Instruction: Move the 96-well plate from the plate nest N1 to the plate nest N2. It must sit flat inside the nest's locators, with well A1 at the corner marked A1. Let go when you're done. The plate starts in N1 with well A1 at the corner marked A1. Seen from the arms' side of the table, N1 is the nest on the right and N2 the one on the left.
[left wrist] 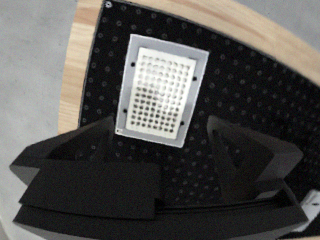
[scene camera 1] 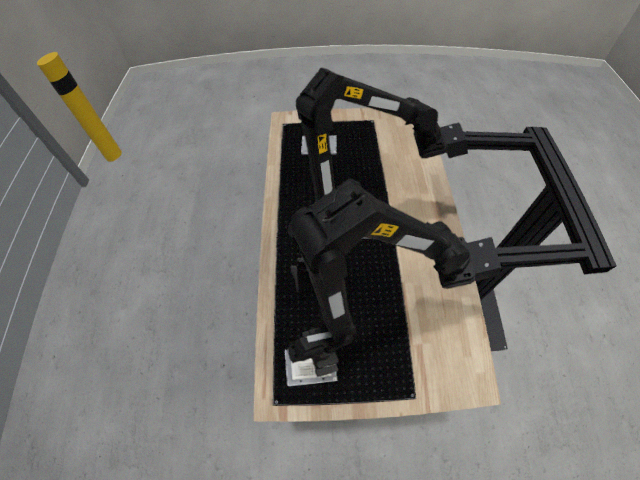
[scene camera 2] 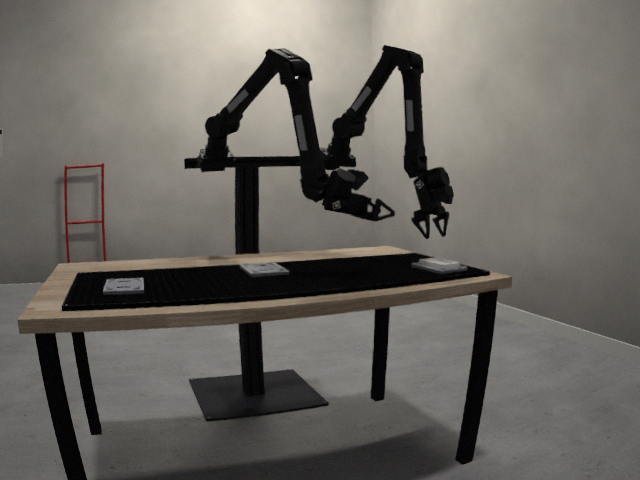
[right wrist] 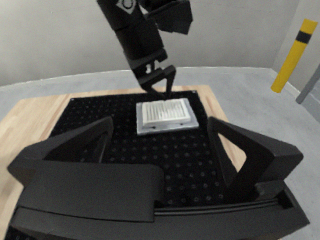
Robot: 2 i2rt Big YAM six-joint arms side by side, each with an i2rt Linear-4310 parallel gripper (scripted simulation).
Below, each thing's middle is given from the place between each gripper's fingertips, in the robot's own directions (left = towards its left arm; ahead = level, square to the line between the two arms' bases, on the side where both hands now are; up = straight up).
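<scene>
The white 96-well plate [left wrist: 156, 116] is 20 mm ahead of my left hand [scene camera 2: 435, 237], 10 mm to the left of it and 90 mm below it. As for my right hand, it is 170 mm above the plate, 210 mm to the right of it and 10 mm short of it. Going by its middle, the white 96-well plate is nearer to my left hand than to my right hand.
</scene>
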